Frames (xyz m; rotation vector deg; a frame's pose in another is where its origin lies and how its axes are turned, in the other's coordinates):
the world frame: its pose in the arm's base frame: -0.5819 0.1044 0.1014 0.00 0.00 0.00
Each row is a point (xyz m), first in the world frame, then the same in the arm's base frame.
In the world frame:
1: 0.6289 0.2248 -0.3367
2: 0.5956 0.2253 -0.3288
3: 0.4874 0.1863 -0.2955
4: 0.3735 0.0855 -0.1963
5: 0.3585 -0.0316 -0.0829
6: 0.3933 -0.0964 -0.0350
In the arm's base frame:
1: 0.0470 0.3292 -0.2353
2: 0.0137 0.3297 -0.2274
3: -0.0945 0.2907 -0.1941
4: -0.2084 0.1899 -0.0949
5: -0.2234 0.0728 0.0185
6: -0.1886 0.0080 0.0664

